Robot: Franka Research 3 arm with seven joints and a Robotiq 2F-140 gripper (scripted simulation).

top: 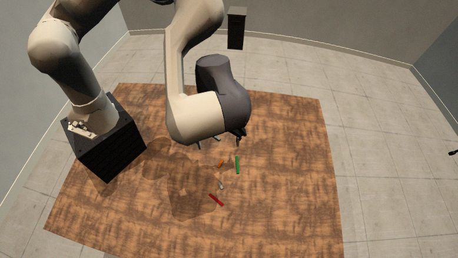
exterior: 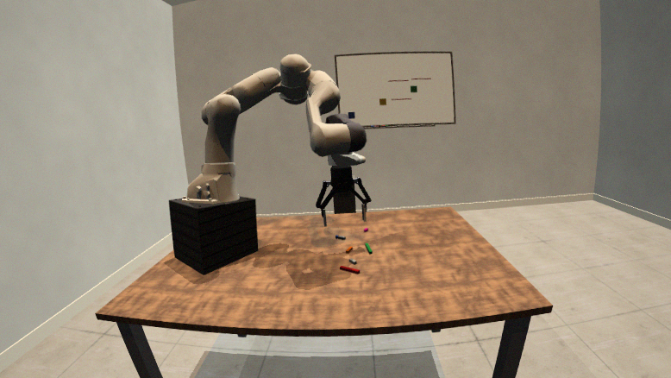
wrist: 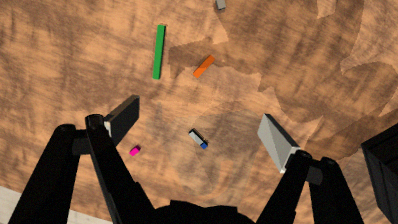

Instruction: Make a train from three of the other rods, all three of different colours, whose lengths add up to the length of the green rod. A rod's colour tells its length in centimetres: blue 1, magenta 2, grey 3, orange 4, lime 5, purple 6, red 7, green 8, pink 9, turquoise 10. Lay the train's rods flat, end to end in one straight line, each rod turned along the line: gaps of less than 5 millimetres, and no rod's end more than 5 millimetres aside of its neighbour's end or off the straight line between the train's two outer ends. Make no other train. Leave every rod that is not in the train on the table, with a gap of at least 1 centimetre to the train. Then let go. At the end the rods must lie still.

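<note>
Now: the orange rod 10 mm ahead of my hand, 40 mm to the right of it and 100 mm below it. Also, from my hand: magenta rod 90 mm ahead, 150 mm to the left, 100 mm below; green rod 80 mm ahead, 40 mm to the right, 100 mm below; blue rod 40 mm behind, 100 mm to the left, 100 mm below.
</note>
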